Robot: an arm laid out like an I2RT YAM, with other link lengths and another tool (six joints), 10 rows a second.
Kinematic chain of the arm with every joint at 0, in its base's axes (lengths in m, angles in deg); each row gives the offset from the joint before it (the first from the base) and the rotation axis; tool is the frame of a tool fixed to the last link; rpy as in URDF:
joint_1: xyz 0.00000 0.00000 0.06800 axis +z
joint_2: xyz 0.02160 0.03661 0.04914 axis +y
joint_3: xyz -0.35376 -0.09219 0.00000 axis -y
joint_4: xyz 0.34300 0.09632 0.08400 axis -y
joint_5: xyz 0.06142 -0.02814 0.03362 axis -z
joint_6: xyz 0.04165 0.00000 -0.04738 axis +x
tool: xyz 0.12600 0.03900 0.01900 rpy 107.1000 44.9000 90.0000
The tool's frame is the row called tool.
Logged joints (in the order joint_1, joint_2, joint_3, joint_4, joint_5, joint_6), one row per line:
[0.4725 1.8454 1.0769 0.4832 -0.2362 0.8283]
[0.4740 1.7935 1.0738 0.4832 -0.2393 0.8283]
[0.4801 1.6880 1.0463 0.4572 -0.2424 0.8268]
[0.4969 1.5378 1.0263 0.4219 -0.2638 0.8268]
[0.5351 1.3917 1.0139 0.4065 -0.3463 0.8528]
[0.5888 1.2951 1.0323 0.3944 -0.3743 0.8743]
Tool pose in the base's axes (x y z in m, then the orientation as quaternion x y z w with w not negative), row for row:
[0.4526 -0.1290 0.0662 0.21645 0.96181 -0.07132 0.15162]
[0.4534 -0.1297 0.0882 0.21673 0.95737 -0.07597 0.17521]
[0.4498 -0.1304 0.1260 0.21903 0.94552 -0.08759 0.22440]
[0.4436 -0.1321 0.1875 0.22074 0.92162 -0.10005 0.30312]
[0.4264 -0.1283 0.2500 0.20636 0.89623 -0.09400 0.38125]
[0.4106 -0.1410 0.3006 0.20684 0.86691 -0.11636 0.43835]
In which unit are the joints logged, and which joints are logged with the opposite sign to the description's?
The joints are logged in radians. Opposite sign: joint_1, joint_4, joint_6.
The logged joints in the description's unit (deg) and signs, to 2 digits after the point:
[-27.07 105.73 61.70 -27.69 -13.53 -47.46]
[-27.16 102.76 61.52 -27.69 -13.71 -47.46]
[-27.51 96.72 59.95 -26.20 -13.89 -47.37]
[-28.47 88.11 58.80 -24.17 -15.11 -47.37]
[-30.66 79.74 58.09 -23.29 -19.84 -48.86]
[-33.74 74.20 59.15 -22.60 -21.45 -50.09]

